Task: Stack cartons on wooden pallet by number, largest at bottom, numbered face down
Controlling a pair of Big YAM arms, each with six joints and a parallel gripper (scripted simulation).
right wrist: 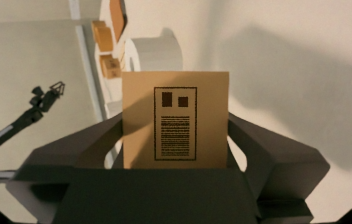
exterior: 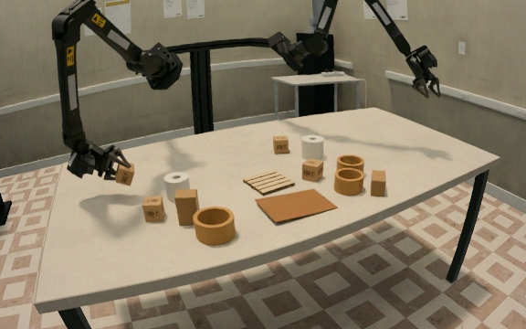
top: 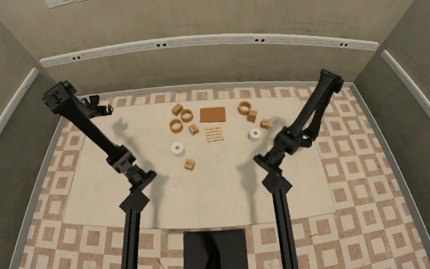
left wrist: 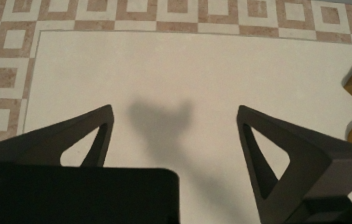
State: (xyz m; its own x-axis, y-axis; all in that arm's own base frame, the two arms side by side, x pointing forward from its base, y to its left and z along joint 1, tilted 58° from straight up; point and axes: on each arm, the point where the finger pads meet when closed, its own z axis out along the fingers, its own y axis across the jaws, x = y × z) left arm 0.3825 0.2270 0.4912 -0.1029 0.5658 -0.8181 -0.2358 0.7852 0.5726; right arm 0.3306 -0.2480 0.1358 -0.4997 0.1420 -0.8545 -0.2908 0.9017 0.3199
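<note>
Now: the carton 200 mm ahead of my right hand, 570 mm to the left of it and 60 mm below it. Also, from my right hand: plain box 240 mm ahead, 130 mm to the left, 40 mm below.
</note>
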